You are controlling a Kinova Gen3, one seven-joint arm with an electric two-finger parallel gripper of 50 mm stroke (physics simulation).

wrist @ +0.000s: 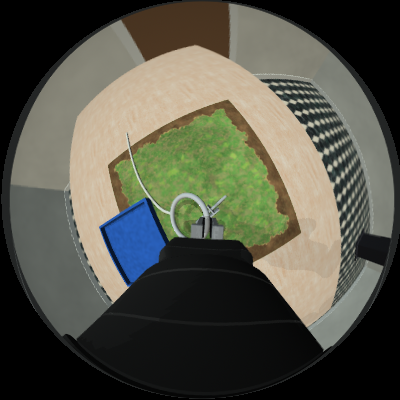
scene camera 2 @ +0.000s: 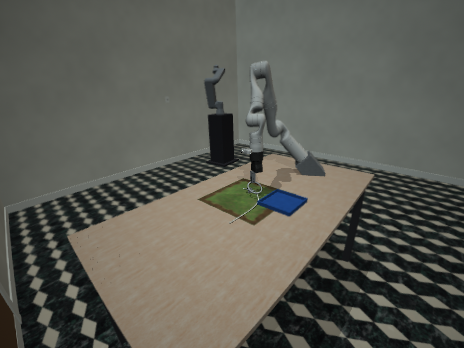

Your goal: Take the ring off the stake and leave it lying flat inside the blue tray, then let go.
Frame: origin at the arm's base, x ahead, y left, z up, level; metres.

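Where they show: gripper, fingertip midpoint: (wrist: 206,223) (scene camera 2: 252,182); arm's base, link origin: (scene camera 2: 302,158).
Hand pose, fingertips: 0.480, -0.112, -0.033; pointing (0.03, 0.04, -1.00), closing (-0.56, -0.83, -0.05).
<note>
Things, the pixels of their top centre, and the offset from my fingertips, as dx, dy, dz. "pt": a spot on its surface instead. Level surfaces: height alone.
- ring, surface spot: (wrist: 172,215) pt +0.041, +0.053, -0.034
- blue tray, top centre: (wrist: 131,250) (scene camera 2: 282,199) +0.022, +0.199, -0.046
- green mat, surface height: dz -0.067
- wooden table, surface height: dz -0.067
My gripper (scene camera 2: 253,177) (wrist: 206,223) is shut on the ring (scene camera 2: 261,188) (wrist: 172,215), a light grey hoop. The ring hangs roughly upright below the fingers, above the green mat. A thin pale rope (scene camera 2: 242,216) (wrist: 145,192) runs from the ring's side and trails outward past the mat's edge. The stake (wrist: 219,203), a small grey metal piece, shows just right of the ring in the wrist view. Whether it still passes through the ring cannot be told. The blue tray (scene camera 2: 282,202) (wrist: 132,245) lies to the left of the ring in the wrist view.
The green mat (scene camera 2: 227,197) (wrist: 200,160) with a brown border lies on the wooden table (scene camera 2: 200,260) (wrist: 100,130). The tray overlaps or touches one mat corner. A black pedestal (scene camera 2: 221,139) with another grey arm stands beyond the table.
</note>
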